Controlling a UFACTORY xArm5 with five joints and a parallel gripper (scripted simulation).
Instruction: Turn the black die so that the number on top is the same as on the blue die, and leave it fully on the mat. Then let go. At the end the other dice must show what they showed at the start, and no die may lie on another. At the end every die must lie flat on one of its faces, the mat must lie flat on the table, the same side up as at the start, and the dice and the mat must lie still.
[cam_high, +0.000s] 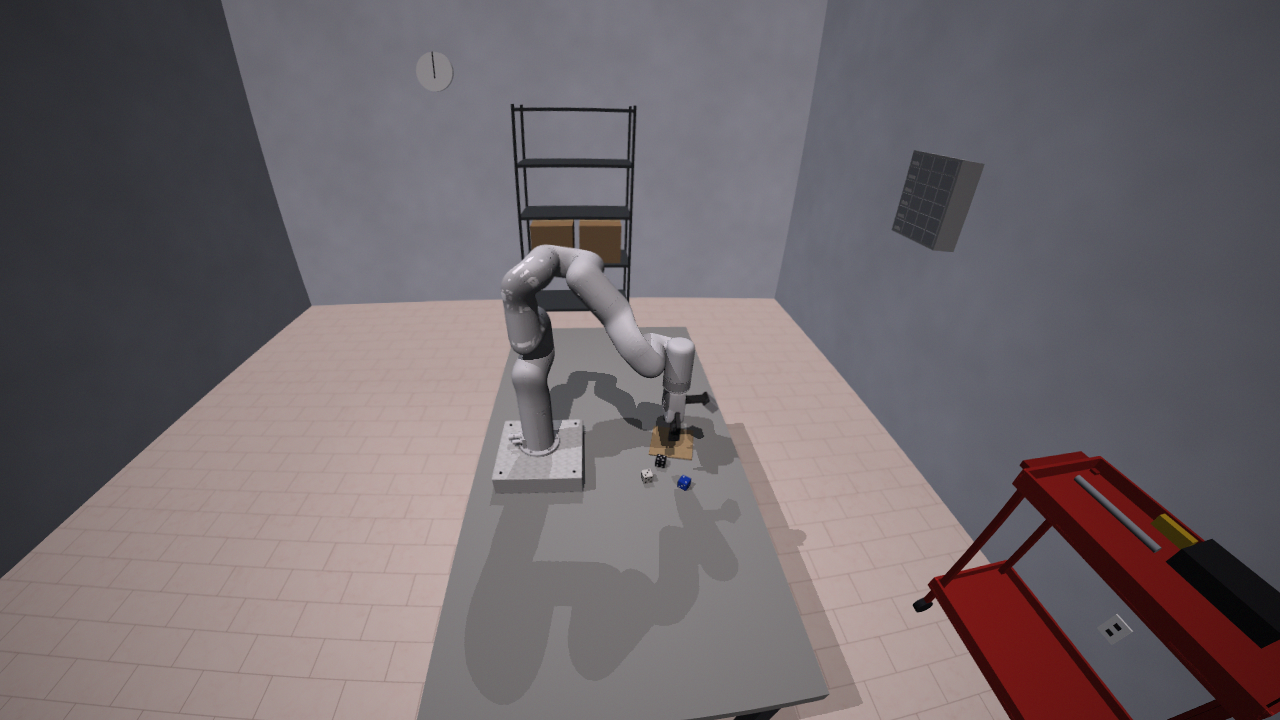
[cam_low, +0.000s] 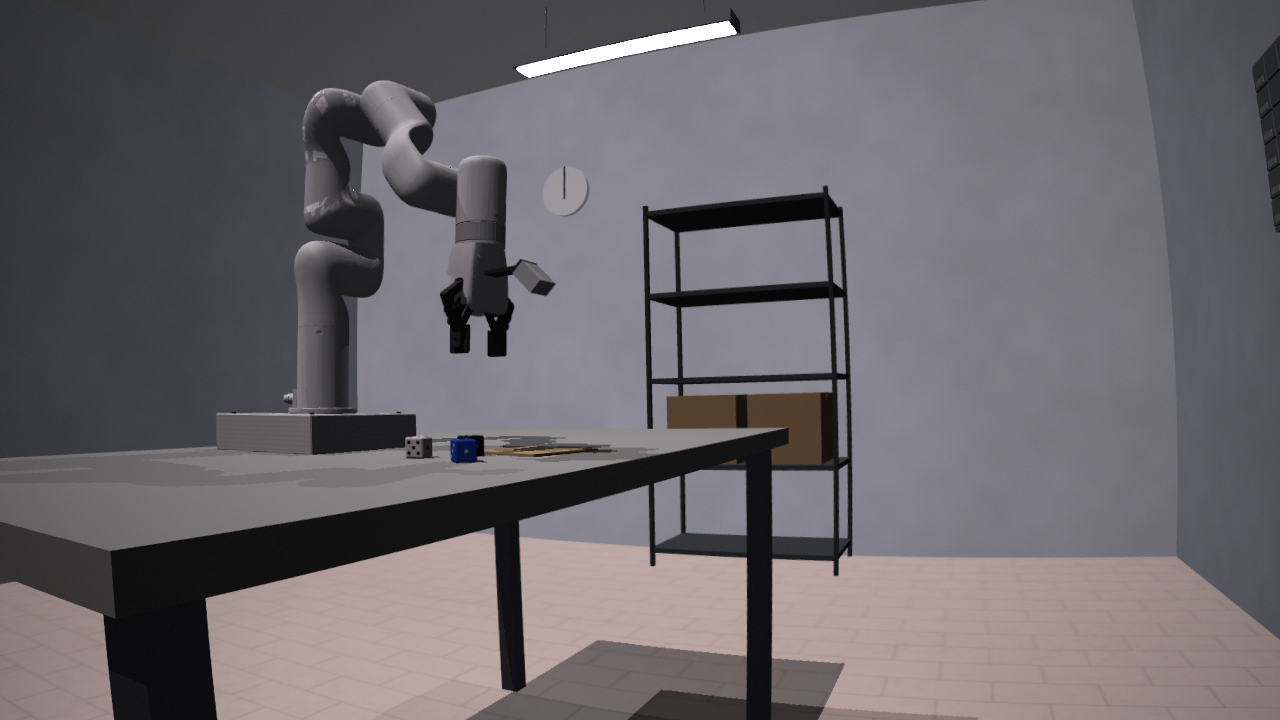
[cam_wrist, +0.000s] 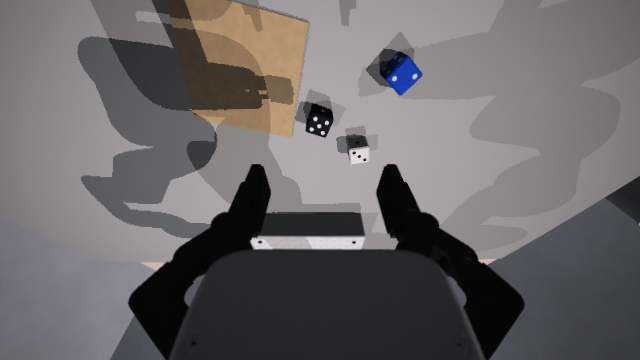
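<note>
Right now the black die is 2 cm behind my hand, 1 cm to the left of it and 14 cm below it. From my hand the other things lie so: blue die: 2 cm ahead, 10 cm to the right, 14 cm below; white die: 8 cm behind, 5 cm to the right, 14 cm below; tan mat: 5 cm ahead, 9 cm to the left, 16 cm below.
</note>
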